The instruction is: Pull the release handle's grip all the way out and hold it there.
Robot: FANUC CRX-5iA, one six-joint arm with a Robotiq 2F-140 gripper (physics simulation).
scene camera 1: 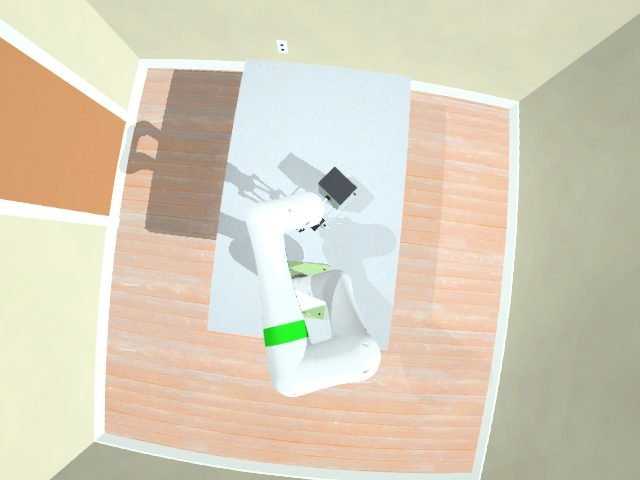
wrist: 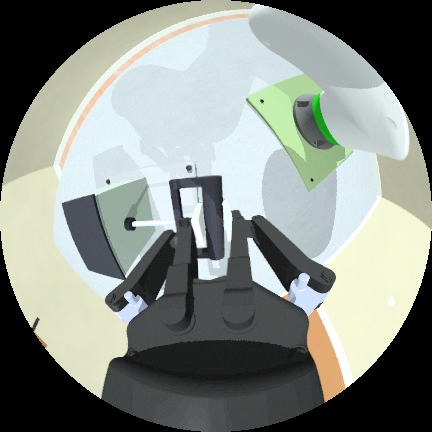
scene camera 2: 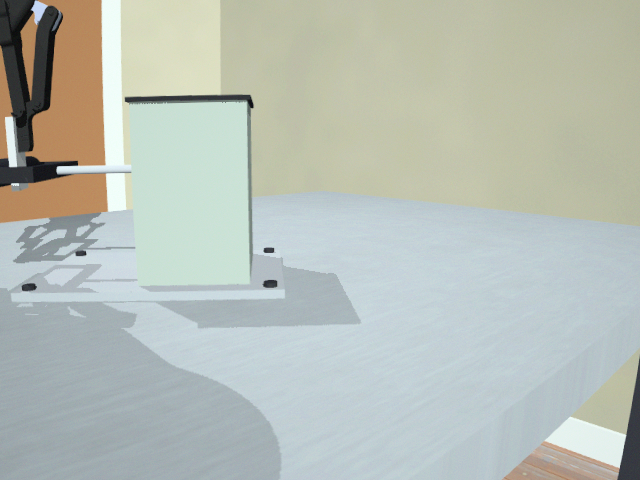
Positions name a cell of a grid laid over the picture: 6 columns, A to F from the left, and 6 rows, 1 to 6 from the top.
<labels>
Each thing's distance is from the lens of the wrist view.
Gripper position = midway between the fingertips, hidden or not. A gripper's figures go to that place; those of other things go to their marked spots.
my gripper (wrist: C3): 0.21 m
pale base plate (wrist: C3): 0.31 m
</labels>
